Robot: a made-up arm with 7 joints.
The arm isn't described. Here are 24 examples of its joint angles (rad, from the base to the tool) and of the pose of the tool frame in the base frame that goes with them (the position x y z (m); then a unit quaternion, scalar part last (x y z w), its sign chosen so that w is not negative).
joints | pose
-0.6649 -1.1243 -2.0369 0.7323 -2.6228 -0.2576 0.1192 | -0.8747 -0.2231 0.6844 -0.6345 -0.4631 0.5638 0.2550
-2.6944 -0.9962 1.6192 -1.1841 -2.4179 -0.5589 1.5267 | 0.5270 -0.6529 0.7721 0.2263 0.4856 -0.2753 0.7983
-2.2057 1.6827 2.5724 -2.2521 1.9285 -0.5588 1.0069 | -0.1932 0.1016 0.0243 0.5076 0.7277 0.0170 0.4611
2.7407 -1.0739 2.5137 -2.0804 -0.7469 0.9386 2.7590 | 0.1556 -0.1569 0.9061 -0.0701 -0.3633 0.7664 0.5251
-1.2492 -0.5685 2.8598 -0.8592 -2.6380 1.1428 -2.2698 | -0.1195 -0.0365 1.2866 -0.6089 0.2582 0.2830 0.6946
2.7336 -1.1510 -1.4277 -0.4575 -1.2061 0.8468 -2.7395 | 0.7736 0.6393 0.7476 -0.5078 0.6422 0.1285 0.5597
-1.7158 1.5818 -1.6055 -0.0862 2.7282 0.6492 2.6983 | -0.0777 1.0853 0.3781 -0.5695 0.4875 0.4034 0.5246
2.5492 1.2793 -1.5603 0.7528 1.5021 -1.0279 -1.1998 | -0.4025 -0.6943 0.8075 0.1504 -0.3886 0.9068 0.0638
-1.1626 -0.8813 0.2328 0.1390 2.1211 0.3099 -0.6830 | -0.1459 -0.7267 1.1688 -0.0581 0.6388 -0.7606 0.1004
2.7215 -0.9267 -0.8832 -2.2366 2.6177 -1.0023 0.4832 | 0.3026 0.5425 0.3646 -0.9695 -0.0346 -0.1865 0.1554
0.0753 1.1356 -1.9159 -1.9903 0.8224 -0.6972 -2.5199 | 0.2480 -0.4855 0.5533 0.5423 0.0243 -0.6193 0.5672
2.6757 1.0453 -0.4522 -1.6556 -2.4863 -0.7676 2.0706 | -0.4466 0.1915 1.0731 -0.4161 -0.1611 0.7428 0.4991
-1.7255 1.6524 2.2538 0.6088 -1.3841 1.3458 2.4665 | 0.1991 0.9838 0.5103 -0.1178 0.7829 0.2627 0.5515
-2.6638 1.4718 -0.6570 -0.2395 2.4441 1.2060 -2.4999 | -0.7583 0.6647 0.5649 -0.7588 0.0233 -0.0099 0.6508
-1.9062 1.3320 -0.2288 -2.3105 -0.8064 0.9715 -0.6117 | 0.0341 0.1517 0.8859 -0.0629 -0.3429 0.1061 0.9312
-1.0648 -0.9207 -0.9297 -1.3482 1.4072 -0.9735 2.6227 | -0.0895 -0.7669 0.5071 0.5317 -0.7733 -0.1326 0.3190
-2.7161 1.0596 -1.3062 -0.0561 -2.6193 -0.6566 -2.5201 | -0.8605 0.4005 0.7969 -0.3075 -0.7765 0.0545 0.5472
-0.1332 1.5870 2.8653 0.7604 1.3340 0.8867 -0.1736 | 0.8627 0.0750 0.8571 -0.5301 0.0072 0.0113 0.8478
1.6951 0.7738 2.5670 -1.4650 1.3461 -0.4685 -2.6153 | 0.0596 -0.7628 0.5590 0.8125 -0.1799 -0.0812 0.5485
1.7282 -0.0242 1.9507 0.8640 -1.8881 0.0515 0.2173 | -0.3575 0.3203 1.2965 -0.4333 -0.3270 0.6710 0.5050
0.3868 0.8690 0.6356 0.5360 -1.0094 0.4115 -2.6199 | 0.7842 -0.5094 0.9474 0.1891 0.5584 0.0793 0.8038
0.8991 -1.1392 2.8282 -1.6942 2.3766 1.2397 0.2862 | 0.0466 0.3074 0.9302 0.8506 -0.2821 0.4385 0.0684
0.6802 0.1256 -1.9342 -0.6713 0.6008 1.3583 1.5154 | 0.0916 -0.2981 1.3669 0.5034 -0.0419 0.8505 0.1465
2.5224 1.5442 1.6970 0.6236 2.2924 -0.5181 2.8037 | -0.9339 -0.0979 0.4747 -0.2738 -0.8082 -0.2709 0.4455
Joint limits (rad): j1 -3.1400..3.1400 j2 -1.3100..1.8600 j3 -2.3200..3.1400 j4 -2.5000..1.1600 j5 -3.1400..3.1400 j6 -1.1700..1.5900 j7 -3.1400..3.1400
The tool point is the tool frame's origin. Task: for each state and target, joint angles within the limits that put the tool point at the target. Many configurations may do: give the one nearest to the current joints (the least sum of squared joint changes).
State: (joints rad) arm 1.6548 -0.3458 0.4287 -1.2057 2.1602 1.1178 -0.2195
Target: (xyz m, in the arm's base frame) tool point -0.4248 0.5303 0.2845
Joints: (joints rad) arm 1.0457 -1.0130 0.0912 -1.5662 2.2087 1.1232 -0.2164
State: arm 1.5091 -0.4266 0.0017 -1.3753 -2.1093 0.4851 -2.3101
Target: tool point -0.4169 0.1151 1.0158
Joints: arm 1.0183 0.3066 -0.4414 -1.5953 -2.1420 0.4858 -2.2911
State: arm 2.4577 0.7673 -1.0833 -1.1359 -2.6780 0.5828 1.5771
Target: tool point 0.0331 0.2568 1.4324
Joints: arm 2.7711 0.1664 -0.5486 -0.6216 -2.6611 0.5086 1.5802
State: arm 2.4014 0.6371 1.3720 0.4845 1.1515 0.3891 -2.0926
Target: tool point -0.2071 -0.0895 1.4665
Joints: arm 2.2057 0.2568 1.4370 -0.0607 1.1746 0.7283 -1.9822
